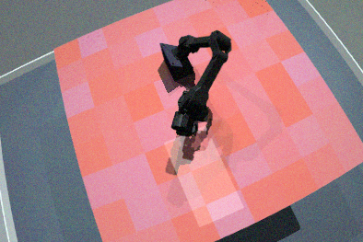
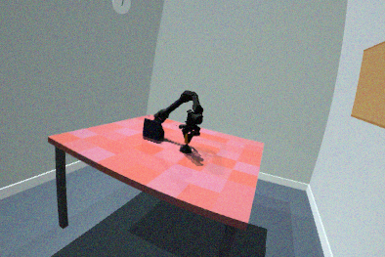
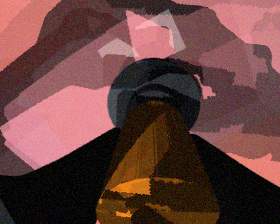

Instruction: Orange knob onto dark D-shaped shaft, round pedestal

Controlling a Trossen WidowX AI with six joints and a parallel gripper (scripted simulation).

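My gripper tip is 20 mm below the orange knob. From my gripper tip the other things lie so: round dark pedestal 40 mm below.
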